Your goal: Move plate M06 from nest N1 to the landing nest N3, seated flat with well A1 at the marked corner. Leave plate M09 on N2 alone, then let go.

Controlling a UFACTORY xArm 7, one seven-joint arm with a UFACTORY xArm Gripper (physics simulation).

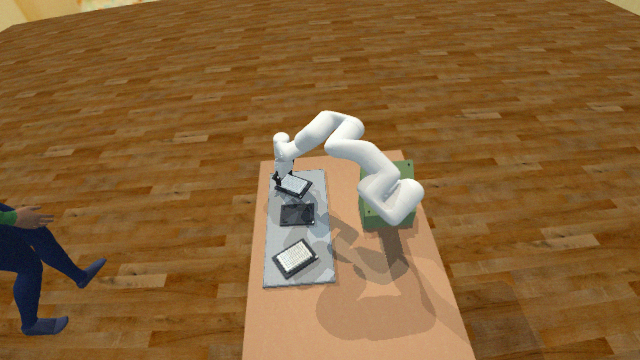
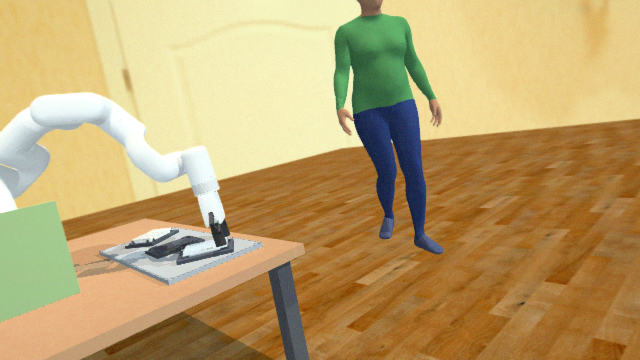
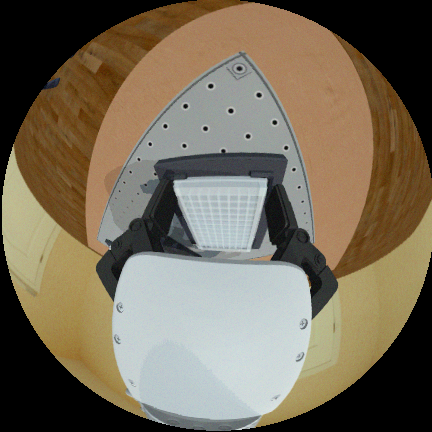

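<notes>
A white well plate (image 1: pixel 294 183) (image 2: pixel 198 247) (image 3: pixel 221 213) lies on the dark nest (image 1: pixel 301 193) (image 3: pixel 221 163) at the far end of the grey hole board (image 1: pixel 321 181) (image 3: pixel 225 112). I cannot read its label. My gripper (image 1: pixel 278 180) (image 2: pixel 218 236) (image 3: pixel 220 191) is open wide, low over this plate's end, with one finger on each side and a gap to the plate. The middle nest (image 1: pixel 296 214) (image 2: pixel 173 246) is dark and holds nothing. A second white well plate (image 1: pixel 294 256) (image 2: pixel 153 234) sits in the nest at the board's near end.
The board lies on an orange table (image 1: pixel 351 329) (image 2: pixel 126 302). My arm's green base block (image 1: pixel 371 221) stands right of the board. A person (image 2: pixel 386 96) in a green top stands on the wood floor beyond the table's end, and a blue foot (image 1: pixel 91 269) shows at the left edge.
</notes>
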